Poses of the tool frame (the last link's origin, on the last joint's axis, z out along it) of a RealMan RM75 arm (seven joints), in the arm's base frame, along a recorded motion.
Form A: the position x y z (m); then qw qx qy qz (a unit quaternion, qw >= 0).
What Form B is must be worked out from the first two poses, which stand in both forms.
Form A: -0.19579 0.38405 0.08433 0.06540 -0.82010 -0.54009 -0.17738
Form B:
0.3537 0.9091 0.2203
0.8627 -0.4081 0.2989
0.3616 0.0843 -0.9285
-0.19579 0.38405 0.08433

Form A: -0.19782 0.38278 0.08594 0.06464 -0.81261 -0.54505 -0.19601
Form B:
0.3290 0.9112 0.2481
0.8605 -0.3975 0.3187
0.3890 0.1086 -0.9148
-0.19782 0.38278 0.08594

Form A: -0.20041 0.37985 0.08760 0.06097 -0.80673 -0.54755 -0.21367
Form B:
0.3091 0.9095 0.2780
0.8574 -0.3929 0.3324
0.4115 0.1356 -0.9013
-0.20041 0.37985 0.08760

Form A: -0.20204 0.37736 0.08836 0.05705 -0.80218 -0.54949 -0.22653
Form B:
0.2935 0.9074 0.3007
0.8557 -0.3896 0.3405
0.4261 0.1574 -0.8909
-0.20204 0.37736 0.08836

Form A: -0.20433 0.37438 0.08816 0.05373 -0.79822 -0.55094 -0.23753
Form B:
0.2801 0.9051 0.3200
0.8540 -0.3872 0.3475
0.4384 0.1760 -0.8814
-0.20433 0.37438 0.08816

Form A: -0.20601 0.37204 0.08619 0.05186 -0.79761 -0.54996 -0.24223
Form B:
0.2777 0.9024 0.3294
0.8522 -0.3897 0.3492
0.4435 0.1837 -0.8773
-0.20601 0.37204 0.08619

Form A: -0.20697 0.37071 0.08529 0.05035 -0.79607 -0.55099 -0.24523
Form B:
0.2725 0.9020 0.3350
0.8526 -0.3877 0.3504
0.4459 0.1901 -0.8747
-0.20697 0.37071 0.08529

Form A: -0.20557 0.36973 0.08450 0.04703 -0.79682 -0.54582 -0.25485
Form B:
0.2743 0.8938 0.3548
0.8459 -0.3997 0.3532
0.4575 0.2033 -0.8657
-0.20557 0.36973 0.08450

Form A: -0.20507 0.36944 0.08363 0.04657 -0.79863 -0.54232 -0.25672
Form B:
0.2800 0.8901 0.3595
0.8423 -0.4074 0.3528
0.4606 0.2041 -0.8639
-0.20507 0.36944 0.08363

